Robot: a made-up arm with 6 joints.
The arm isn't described. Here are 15 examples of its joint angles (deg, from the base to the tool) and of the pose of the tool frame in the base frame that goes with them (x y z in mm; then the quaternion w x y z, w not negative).
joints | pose
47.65 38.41 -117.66 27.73 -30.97 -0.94 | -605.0 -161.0 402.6 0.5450 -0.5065 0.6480 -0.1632
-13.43 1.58 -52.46 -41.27 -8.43 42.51 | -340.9 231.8 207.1 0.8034 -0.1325 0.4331 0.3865
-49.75 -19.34 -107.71 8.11 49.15 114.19 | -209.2 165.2 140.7 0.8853 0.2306 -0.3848 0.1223
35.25 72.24 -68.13 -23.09 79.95 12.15 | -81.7 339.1 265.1 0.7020 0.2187 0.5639 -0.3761
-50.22 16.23 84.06 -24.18 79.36 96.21 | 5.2 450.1 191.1 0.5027 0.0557 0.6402 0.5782
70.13 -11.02 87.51 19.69 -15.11 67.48 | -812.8 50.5 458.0 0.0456 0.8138 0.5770 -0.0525
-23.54 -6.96 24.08 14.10 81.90 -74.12 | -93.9 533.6 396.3 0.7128 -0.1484 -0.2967 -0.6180
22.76 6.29 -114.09 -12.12 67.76 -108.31 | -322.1 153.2 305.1 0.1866 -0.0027 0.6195 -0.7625
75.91 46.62 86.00 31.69 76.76 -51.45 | -784.3 276.1 346.1 0.6708 -0.1276 -0.3201 0.6567
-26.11 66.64 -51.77 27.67 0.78 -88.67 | -161.2 3.7 431.3 0.0340 -0.7753 0.2941 -0.5580
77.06 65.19 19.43 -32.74 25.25 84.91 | -407.0 219.5 306.0 0.1945 0.3086 -0.6899 -0.6253
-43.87 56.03 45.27 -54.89 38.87 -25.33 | 27.7 243.1 415.3 0.6345 -0.2781 0.7165 0.0821
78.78 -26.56 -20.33 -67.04 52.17 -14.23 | -543.2 -270.8 145.6 0.6033 -0.3325 0.0876 0.7196
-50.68 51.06 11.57 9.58 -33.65 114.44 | 53.2 -191.9 471.5 0.2457 0.1518 0.8865 0.3615
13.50 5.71 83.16 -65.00 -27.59 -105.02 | -330.6 308.3 456.9 0.1527 -0.5190 -0.7037 0.4606
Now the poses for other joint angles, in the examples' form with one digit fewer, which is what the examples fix.
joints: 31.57 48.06 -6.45 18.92 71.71 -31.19
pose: -52 427 367 0.930 -0.279 0.123 -0.205
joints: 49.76 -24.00 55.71 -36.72 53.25 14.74
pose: -541 38 144 0.460 -0.682 -0.221 0.524
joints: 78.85 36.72 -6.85 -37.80 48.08 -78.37
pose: -537 99 375 0.792 -0.600 -0.065 0.096
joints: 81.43 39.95 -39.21 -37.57 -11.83 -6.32
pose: -336 7 344 0.453 -0.629 0.175 0.608
